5 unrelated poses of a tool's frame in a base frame.
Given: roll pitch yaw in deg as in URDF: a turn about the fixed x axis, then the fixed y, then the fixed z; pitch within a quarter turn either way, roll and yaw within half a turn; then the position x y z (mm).
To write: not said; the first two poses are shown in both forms.
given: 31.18 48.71 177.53 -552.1 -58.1 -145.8
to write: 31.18 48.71 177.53 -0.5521 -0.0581 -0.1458
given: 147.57 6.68 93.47 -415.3 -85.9 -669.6
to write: 147.57 6.68 93.47 -0.4153 -0.0859 -0.6696
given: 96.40 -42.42 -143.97 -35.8 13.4 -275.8
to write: 96.40 -42.42 -143.97 -0.0358 0.0134 -0.2758
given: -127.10 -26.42 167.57 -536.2 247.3 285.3
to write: -127.10 -26.42 167.57 -0.5362 0.2473 0.2853
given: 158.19 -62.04 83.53 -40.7 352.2 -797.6
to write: 158.19 -62.04 83.53 -0.0407 0.3522 -0.7976
